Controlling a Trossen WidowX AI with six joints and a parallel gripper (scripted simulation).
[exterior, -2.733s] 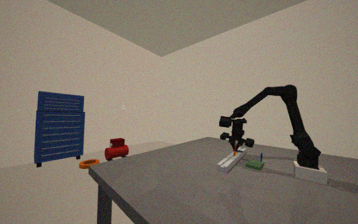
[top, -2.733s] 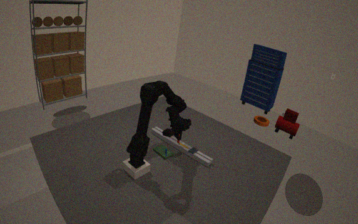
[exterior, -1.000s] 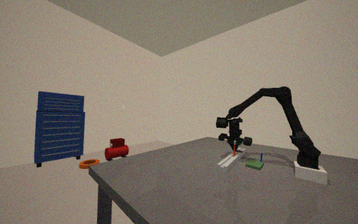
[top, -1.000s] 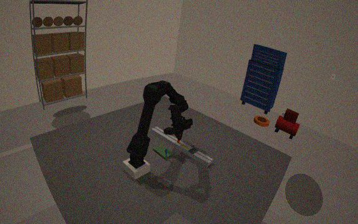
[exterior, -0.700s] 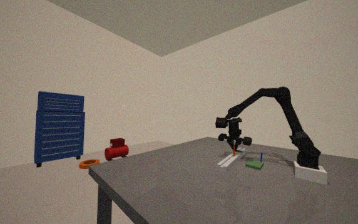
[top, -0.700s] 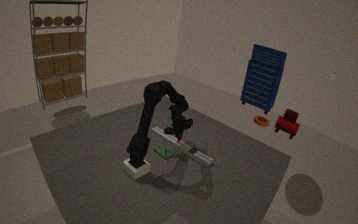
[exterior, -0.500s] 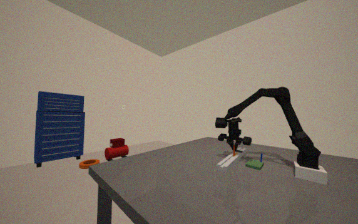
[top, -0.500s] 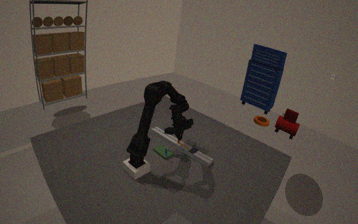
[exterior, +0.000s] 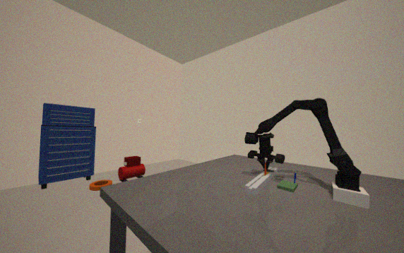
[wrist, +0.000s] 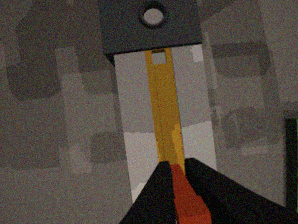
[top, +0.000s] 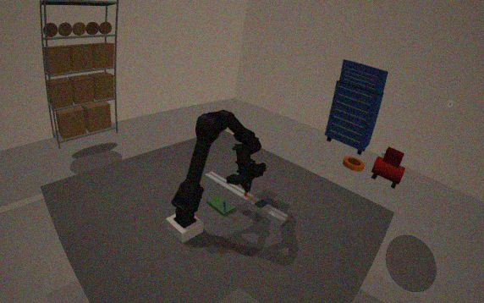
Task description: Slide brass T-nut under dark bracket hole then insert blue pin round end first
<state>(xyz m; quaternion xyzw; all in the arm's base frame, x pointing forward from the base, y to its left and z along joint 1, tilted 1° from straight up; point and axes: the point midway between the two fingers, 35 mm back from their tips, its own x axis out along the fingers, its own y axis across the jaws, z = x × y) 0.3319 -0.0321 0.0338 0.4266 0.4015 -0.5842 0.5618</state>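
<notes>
Right now the blue pin is 140 mm behind my gripper tip, 30 mm below it and 10 mm to the left of it. From my gripper tip the other things lie so: green tray: 130 mm behind, 50 mm below, 30 mm to the left.
</notes>
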